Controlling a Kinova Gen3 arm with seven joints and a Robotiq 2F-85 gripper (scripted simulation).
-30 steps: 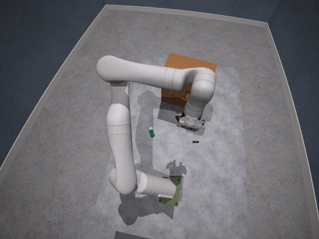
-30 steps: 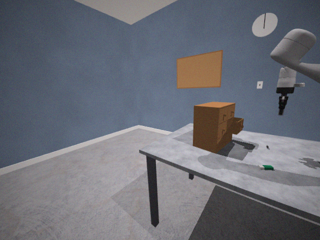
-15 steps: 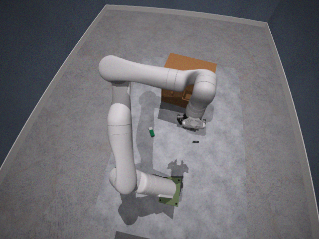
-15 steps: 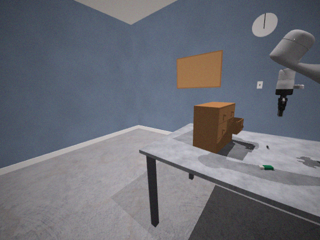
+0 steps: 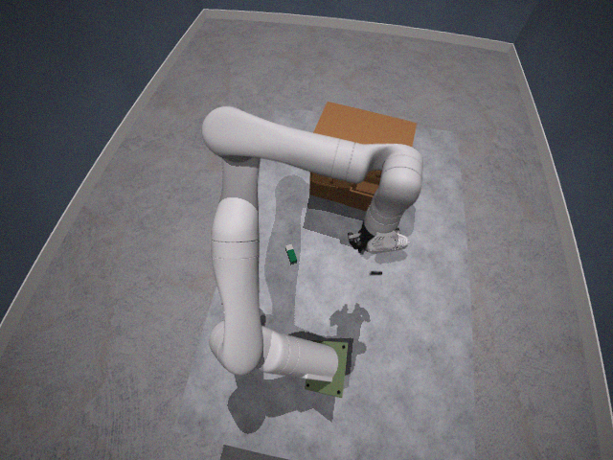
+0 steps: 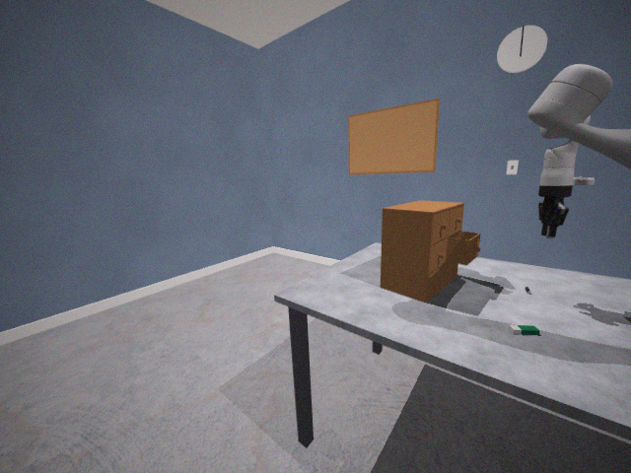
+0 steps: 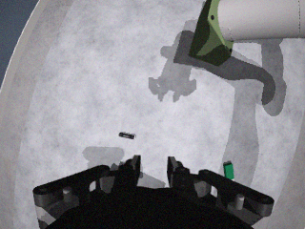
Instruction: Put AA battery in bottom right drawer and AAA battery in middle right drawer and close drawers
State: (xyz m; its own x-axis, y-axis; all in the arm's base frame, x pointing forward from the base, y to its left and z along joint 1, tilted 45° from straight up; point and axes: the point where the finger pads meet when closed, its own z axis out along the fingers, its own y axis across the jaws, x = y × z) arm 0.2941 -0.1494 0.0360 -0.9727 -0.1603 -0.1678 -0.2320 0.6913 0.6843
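Now: the dark battery 10 mm ahead of my hand, 70 mm to the right of it and 230 mm below it. The rest, counted from my hand: white block 50 mm ahead, 230 mm to the left, 230 mm below.
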